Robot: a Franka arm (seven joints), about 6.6 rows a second.
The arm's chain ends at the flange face. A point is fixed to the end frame.
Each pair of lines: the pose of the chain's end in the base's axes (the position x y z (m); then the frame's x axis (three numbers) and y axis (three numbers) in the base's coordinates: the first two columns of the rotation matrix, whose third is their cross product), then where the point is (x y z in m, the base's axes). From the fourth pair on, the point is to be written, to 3 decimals.
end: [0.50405 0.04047 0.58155 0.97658 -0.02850 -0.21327 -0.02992 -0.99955 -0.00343]
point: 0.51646 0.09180 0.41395
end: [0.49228 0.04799 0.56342 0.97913 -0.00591 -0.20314 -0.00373 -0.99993 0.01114]
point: 0.50507 0.09717 0.39521
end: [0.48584 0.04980 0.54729 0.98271 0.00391 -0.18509 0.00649 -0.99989 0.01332]
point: 0.50121 0.09877 0.37923
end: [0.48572 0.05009 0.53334 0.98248 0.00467 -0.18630 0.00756 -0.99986 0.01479]
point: 0.501 0.099 0.365
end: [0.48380 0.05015 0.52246 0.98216 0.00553 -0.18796 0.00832 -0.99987 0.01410]
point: 0.499 0.099 0.354
